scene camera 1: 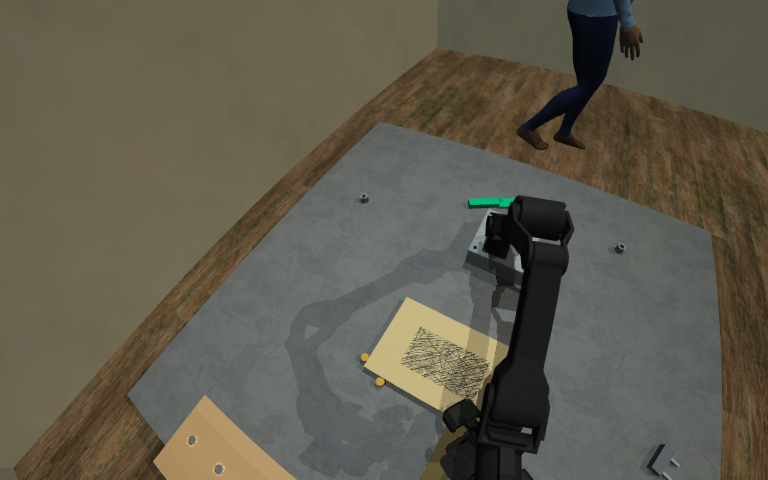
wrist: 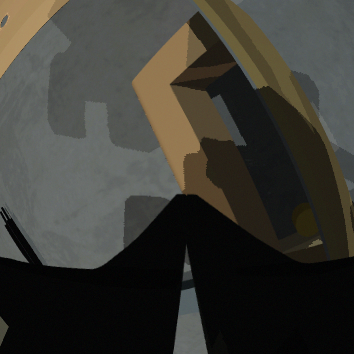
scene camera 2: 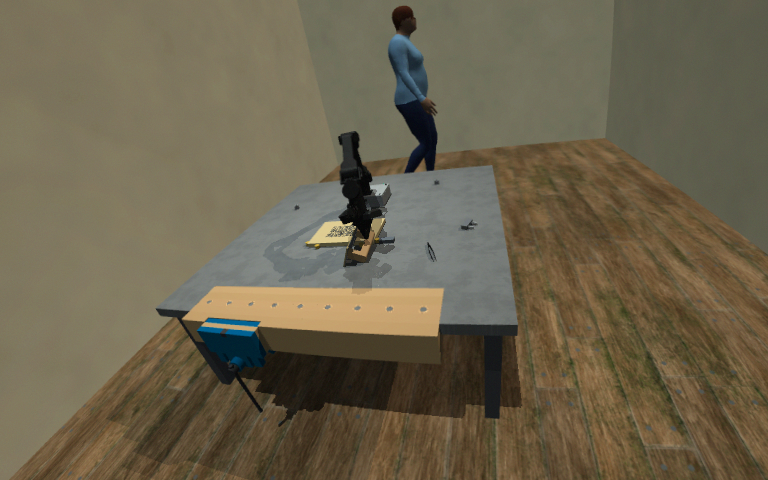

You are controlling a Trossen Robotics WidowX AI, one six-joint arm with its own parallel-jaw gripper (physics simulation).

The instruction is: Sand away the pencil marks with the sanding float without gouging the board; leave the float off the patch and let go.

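Pixels of known places: gripper, fingertip midpoint: (wrist: 184, 203) (scene camera 2: 367, 239); arm's base at its link origin: (scene camera 1: 497, 245) (scene camera 2: 365, 193).
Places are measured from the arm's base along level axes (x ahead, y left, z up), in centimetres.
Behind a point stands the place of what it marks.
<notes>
The pale yellow board (scene camera 1: 396, 339) {x 32.3, y -13.6, z -4.2 cm} (scene camera 2: 318, 233) {x 32.6, y -15.4, z -4.2 cm} lies flat, with dark pencil marks (scene camera 1: 444, 362) (scene camera 2: 339, 230) across its middle; the arm hides its right part in scene camera 1. What looks like the sanding float (scene camera 1: 444, 452) {x 49.5, y 5.8, z -1.2 cm} (scene camera 2: 360, 254) {x 56.2, y 11.1, z -2.1 cm} (wrist: 162, 112) {x 53.5, y 11.9, z -2.1 cm} lies tilted at the board's near right edge, a tan wooden body with a dark recess and a yellow-brown slab along one side. My gripper (scene camera 2: 365, 234) {x 49.2, y 12.4, z 0.1 cm} (wrist: 184, 203) {x 49.2, y 12.4, z 0.1 cm} is shut and empty. Its tips are low over or beside the tan body; whether they touch it cannot be told.
Yellow pegs (scene camera 1: 364, 357) {x 39.4, y -18.3, z -4.6 cm} (scene camera 1: 380, 381) {x 42.5, y -12.4, z -4.6 cm} stand at the board's left edge. A blue tool (scene camera 2: 387, 240) {x 42.5, y 18.2, z -4.8 cm}, black tweezers (scene camera 2: 431, 251) {x 51.7, y 36.4, z -5.6 cm} (wrist: 20, 237) {x 52.9, y 35.5, z -5.5 cm} and a grey pronged part (scene camera 1: 661, 459) {x 33.6, y 48.9, z -4.4 cm} (scene camera 2: 468, 225) {x 35.4, y 49.8, z -4.8 cm} lie to the right. A drilled wooden beam (scene camera 1: 215, 441) {x 73.7, y -39.0, z -5.9 cm} (scene camera 2: 339, 322) {x 86.6, y 11.6, z -5.9 cm} with a blue vise (scene camera 2: 231, 342) {x 92.4, y -25.5, z -10.0 cm} runs along the front.
</notes>
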